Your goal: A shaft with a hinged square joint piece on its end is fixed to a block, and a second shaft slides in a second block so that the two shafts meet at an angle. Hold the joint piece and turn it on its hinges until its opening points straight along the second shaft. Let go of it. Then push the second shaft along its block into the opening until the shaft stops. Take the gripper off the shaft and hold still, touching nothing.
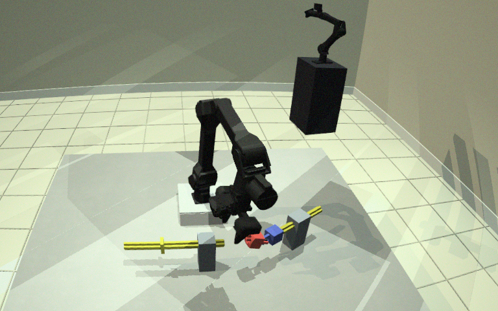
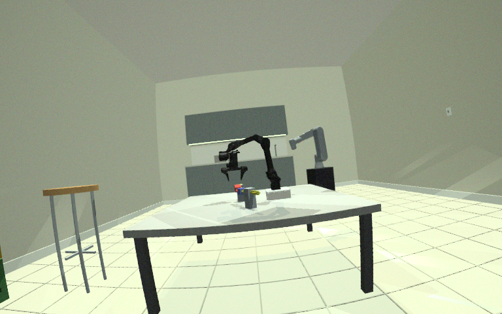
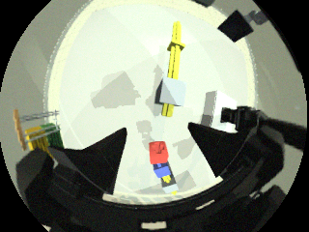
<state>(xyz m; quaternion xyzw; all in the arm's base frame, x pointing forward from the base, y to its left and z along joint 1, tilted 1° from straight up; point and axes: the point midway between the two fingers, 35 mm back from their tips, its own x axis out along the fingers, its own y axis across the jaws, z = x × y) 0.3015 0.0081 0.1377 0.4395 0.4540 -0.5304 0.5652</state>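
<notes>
My gripper tip is now 1 cm past the red square joint piece, 9 cm to the right of it and 5 cm above it.
</notes>
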